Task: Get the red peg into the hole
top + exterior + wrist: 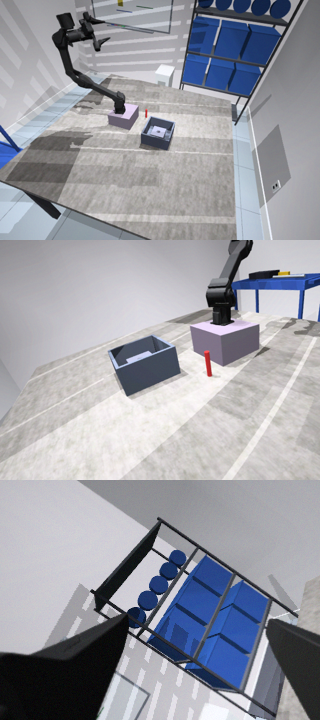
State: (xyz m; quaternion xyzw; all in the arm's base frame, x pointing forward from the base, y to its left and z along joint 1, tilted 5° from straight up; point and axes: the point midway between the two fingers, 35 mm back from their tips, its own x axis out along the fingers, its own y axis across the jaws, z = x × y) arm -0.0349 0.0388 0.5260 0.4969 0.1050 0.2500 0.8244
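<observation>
Now: the red peg 230 mm ahead of my gripper tip, 10 mm to the left of it and 590 mm below it. The rest, counted from my gripper tip: pale plate (350 mm ahead, 180 mm to the right, 580 mm below); box (350 mm ahead, 180 mm to the right, 600 mm below).
</observation>
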